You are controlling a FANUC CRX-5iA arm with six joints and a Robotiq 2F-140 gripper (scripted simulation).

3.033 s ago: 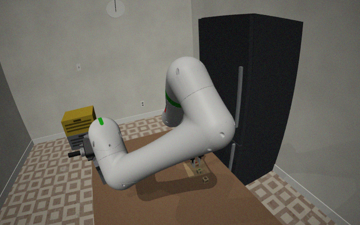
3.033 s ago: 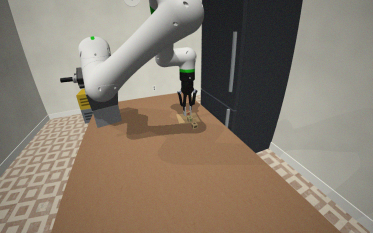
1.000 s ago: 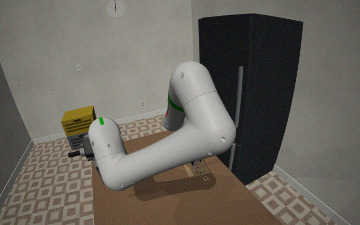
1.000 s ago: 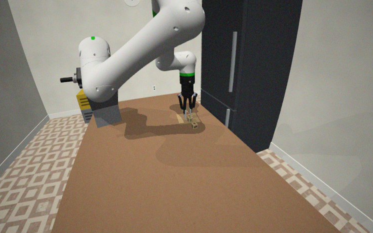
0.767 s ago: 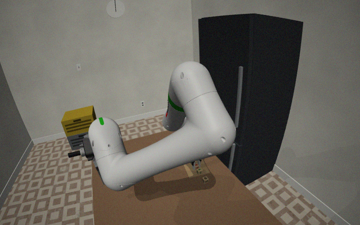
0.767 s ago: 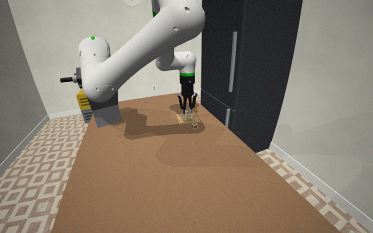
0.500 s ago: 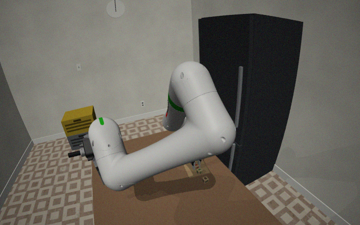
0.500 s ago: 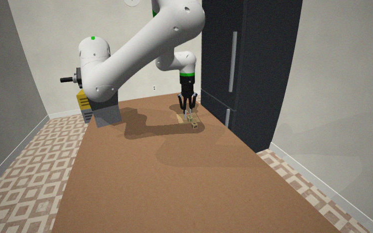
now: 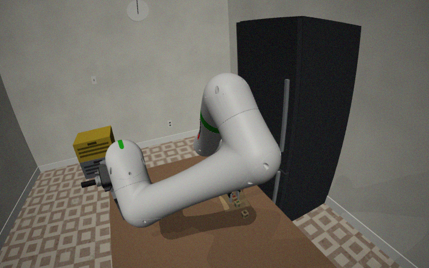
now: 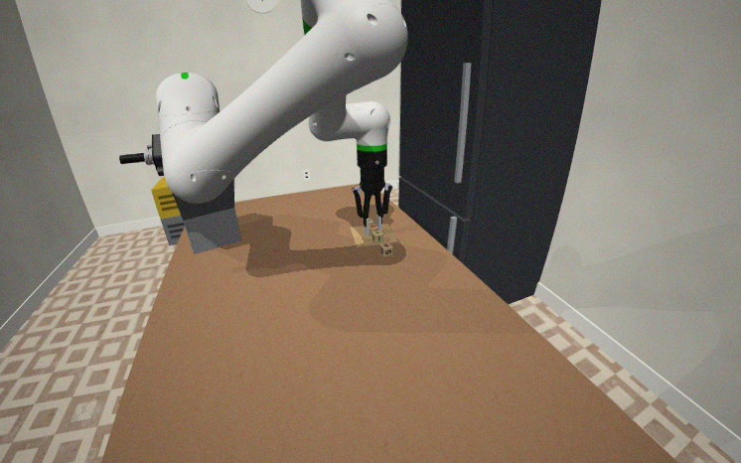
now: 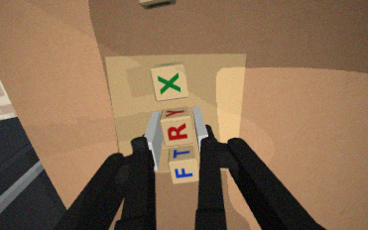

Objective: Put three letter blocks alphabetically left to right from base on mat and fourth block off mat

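The R block is 20 mm below my hand. Also, from my hand: F block 10 mm ahead, 50 mm to the left, 20 mm below; tan mat 40 mm below; X block 10 mm behind, 50 mm to the right, 20 mm below.
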